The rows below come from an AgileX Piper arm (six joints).
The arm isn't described. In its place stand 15 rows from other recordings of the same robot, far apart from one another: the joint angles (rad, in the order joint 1, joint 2, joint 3, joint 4, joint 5, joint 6), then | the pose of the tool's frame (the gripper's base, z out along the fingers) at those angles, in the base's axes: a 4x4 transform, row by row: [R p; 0 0 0 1], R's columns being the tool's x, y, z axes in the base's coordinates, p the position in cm.
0.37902, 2.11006, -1.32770, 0.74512, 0.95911, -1.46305 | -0.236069 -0.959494 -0.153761 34.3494; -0.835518 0.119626 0.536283 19.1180; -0.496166 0.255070 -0.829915 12.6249; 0 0 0 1
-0.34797, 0.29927, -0.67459, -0.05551, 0.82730, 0.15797 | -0.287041 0.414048 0.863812 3.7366; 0.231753 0.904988 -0.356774 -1.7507; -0.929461 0.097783 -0.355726 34.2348; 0 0 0 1
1.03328, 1.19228, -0.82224, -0.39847, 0.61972, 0.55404 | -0.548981 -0.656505 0.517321 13.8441; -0.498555 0.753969 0.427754 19.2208; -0.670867 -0.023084 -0.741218 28.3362; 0 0 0 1
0.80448, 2.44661, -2.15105, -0.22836, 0.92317, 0.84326 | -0.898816 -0.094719 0.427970 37.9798; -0.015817 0.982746 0.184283 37.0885; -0.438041 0.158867 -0.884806 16.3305; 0 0 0 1
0.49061, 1.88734, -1.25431, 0.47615, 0.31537, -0.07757 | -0.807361 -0.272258 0.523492 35.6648; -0.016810 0.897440 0.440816 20.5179; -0.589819 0.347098 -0.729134 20.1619; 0 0 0 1
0.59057, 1.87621, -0.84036, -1.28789, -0.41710, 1.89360 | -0.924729 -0.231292 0.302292 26.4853; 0.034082 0.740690 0.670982 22.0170; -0.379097 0.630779 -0.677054 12.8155; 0 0 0 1
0.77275, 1.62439, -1.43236, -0.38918, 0.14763, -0.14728 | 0.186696 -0.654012 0.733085 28.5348; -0.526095 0.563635 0.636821 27.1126; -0.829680 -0.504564 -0.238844 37.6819; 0 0 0 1
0.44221, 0.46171, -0.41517, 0.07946, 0.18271, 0.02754 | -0.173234 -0.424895 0.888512 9.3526; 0.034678 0.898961 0.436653 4.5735; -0.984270 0.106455 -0.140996 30.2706; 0 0 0 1
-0.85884, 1.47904, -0.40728, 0.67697, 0.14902, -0.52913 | -0.473575 0.801625 0.364861 14.4014; 0.765090 0.579640 -0.280454 -15.3934; -0.436307 0.146336 -0.887819 13.0242; 0 0 0 1
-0.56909, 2.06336, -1.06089, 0.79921, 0.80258, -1.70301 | -0.790999 -0.533367 0.299734 31.1877; -0.392461 0.818171 0.420203 -14.3817; -0.469356 0.214746 -0.856498 9.0254; 0 0 0 1
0.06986, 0.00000, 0.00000, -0.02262, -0.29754, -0.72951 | 0.325432 0.199975 0.924177 4.9665; -0.661352 0.746678 0.071315 0.4080; -0.675802 -0.634415 0.375247 23.9503; 0 0 0 1
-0.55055, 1.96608, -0.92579, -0.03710, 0.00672, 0.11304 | -0.656337 0.574729 0.488783 30.6569; 0.491922 0.817196 -0.300338 -18.8218; -0.572044 0.043320 -0.819078 10.2538; 0 0 0 1
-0.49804, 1.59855, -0.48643, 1.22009, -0.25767, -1.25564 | -0.733275 0.555234 0.392457 20.7385; 0.347329 0.802091 -0.485812 -13.7557; -0.584526 -0.219921 -0.781002 13.0255; 0 0 0 1
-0.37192, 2.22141, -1.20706, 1.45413, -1.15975, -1.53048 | -0.756748 0.653109 -0.027955 34.2007; 0.187514 0.175905 -0.966383 -22.2341; -0.626235 -0.736550 -0.255583 11.3679; 0 0 0 1
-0.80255, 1.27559, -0.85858, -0.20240, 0.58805, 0.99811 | 0.191836 0.918974 0.344509 16.9728; 0.855842 0.015163 -0.517015 -19.0256; -0.480347 0.394027 -0.783587 27.2706; 0 0 0 1
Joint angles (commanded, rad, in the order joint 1, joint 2, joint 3, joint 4, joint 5, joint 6), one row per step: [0.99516 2.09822 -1.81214 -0.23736 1.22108 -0.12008]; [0.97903 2.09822 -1.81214 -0.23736 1.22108 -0.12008]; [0.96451 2.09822 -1.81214 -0.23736 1.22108 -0.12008]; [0.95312 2.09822 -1.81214 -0.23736 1.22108 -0.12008]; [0.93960 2.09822 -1.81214 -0.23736 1.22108 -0.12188]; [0.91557 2.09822 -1.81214 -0.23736 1.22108 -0.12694]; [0.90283 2.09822 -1.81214 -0.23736 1.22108 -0.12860]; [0.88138 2.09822 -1.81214 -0.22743 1.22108 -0.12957]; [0.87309 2.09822 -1.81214 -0.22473 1.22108 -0.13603]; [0.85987 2.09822 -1.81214 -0.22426 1.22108 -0.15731]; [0.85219 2.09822 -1.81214 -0.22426 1.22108 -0.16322]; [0.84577 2.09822 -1.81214 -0.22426 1.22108 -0.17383]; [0.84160 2.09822 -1.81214 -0.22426 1.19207 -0.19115]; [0.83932 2.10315 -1.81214 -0.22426 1.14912 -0.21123]
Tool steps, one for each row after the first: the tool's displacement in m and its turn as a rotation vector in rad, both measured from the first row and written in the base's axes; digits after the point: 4 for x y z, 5 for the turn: [0.0057 -0.0042 0.0000 0.00000 0.00000 -0.01613]; [0.0109 -0.0080 0.0000 0.00000 0.00000 -0.03065]; [0.0148 -0.0111 0.0000 0.00000 0.00000 -0.04204]; [0.0195 -0.0148 0.0000 -0.00049 0.00000 -0.05383]; [0.0277 -0.0215 0.0000 -0.00185 0.00000 -0.07299]; [0.0319 -0.0252 0.0000 -0.00230 0.00002 -0.08413]; [0.0383 -0.0309 -0.0002 0.00323 0.00788 -0.10659]; [0.0408 -0.0332 -0.0002 0.00313 0.01001 -0.10919]; [0.0451 -0.0372 -0.0003 -0.00217 0.01045 -0.10198]; [0.0475 -0.0395 -0.0003 -0.00369 0.01050 -0.10396]; [0.0496 -0.0414 -0.0003 -0.00647 0.01058 -0.10015]; [0.0525 -0.0406 0.0002 0.01163 -0.00625 -0.08127]; [0.0559 -0.0379 -0.0013 0.03567 -0.02864 -0.05489]
